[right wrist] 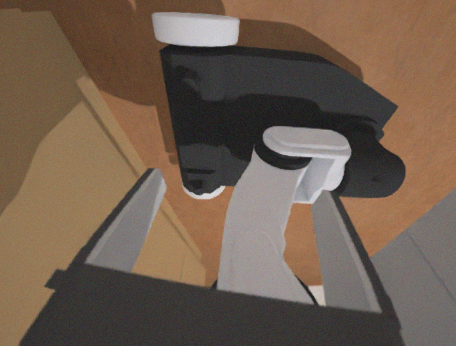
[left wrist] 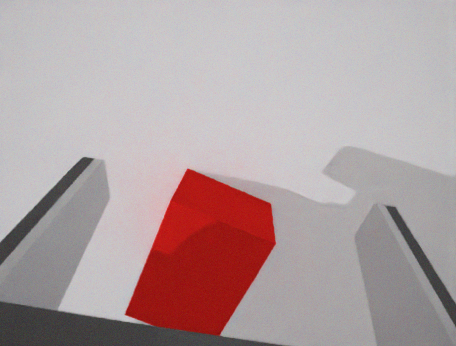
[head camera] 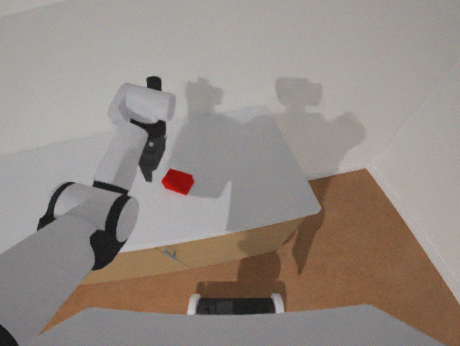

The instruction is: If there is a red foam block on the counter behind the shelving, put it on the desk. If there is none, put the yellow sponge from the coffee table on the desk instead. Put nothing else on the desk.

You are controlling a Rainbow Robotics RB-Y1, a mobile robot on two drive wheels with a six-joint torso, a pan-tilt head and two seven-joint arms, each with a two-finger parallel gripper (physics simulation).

Labels:
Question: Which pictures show my left gripper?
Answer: The left wrist view and the head camera view only.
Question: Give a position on a counter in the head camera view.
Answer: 249, 194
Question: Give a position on a counter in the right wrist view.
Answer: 73, 163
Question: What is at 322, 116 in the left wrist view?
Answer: A counter.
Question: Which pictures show my right gripper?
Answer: The right wrist view only.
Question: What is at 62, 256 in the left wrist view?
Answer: My left gripper.

